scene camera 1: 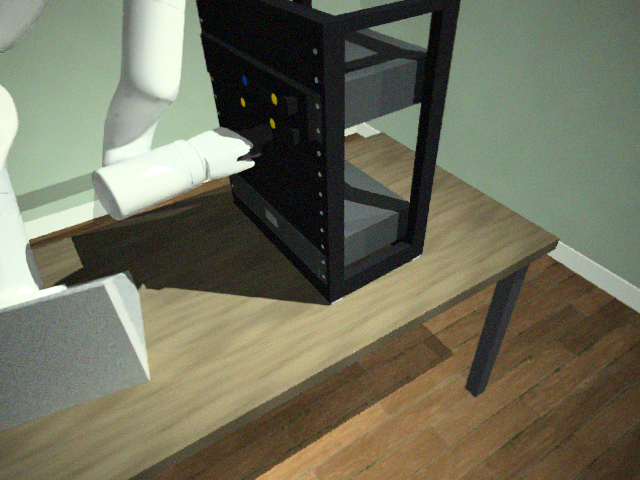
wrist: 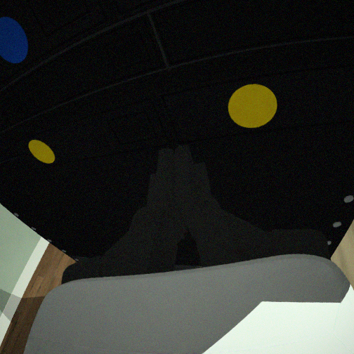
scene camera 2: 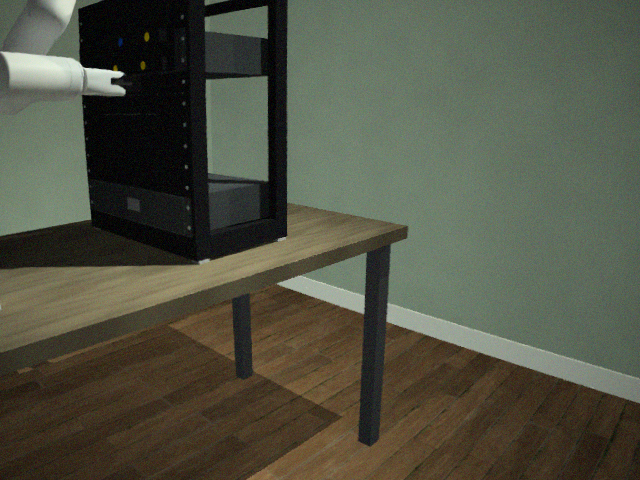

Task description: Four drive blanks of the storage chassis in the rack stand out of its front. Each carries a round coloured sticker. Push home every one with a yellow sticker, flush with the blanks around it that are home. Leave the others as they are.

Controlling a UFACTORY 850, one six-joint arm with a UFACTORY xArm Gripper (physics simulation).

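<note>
The storage chassis front in the rack is very dark. A blue sticker [scene camera 1: 244,80] [scene camera 2: 120,42] [wrist: 12,40] is at upper left. Below it is the lower left yellow sticker [scene camera 1: 242,102] [scene camera 2: 115,68] [wrist: 41,151], partly hidden by the gripper in scene camera 2. The upper right yellow sticker [scene camera 1: 273,98] [scene camera 2: 146,36] sits above the lower right yellow sticker [scene camera 1: 272,123] [scene camera 2: 143,65] [wrist: 252,105]. Blank edges and how far they stand out are too dark to tell. My gripper [scene camera 1: 258,150] [scene camera 2: 130,83] [wrist: 180,165] is shut and empty, its tips between and below the lower stickers; contact is unclear.
The black rack [scene camera 1: 333,155] [scene camera 2: 197,129] stands on the wooden table [scene camera 1: 289,351] [scene camera 2: 129,289]. A lower unit [scene camera 1: 369,227] [scene camera 2: 232,204] sits near the rack's bottom. A grey angled block [scene camera 1: 67,346] stands on the table at the left in scene camera 1.
</note>
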